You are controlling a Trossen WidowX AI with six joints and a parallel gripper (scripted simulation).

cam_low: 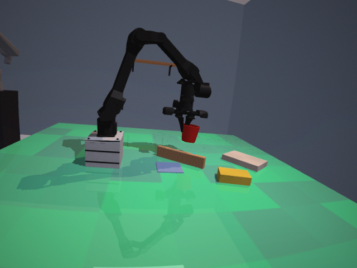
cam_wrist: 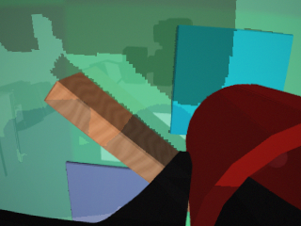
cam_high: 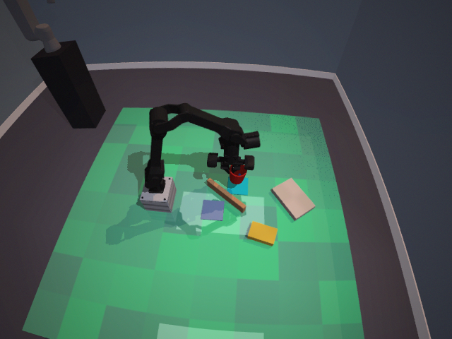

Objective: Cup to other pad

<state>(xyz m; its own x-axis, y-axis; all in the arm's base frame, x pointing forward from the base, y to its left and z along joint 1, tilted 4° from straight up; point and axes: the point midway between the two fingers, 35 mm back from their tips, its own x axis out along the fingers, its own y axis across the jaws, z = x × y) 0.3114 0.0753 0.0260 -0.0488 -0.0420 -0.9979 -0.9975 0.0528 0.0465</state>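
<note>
My gripper tip is 5 cm short of the red marble, 2 cm above it and 1 cm to the left of it. Also, from my gripper tip: wooden block (10 cm below, 6 cm to the right, 2 cm behind); teal pad (12 cm below, 4 cm ahead, 1 cm to the left); red cup (3 cm ahead).
</note>
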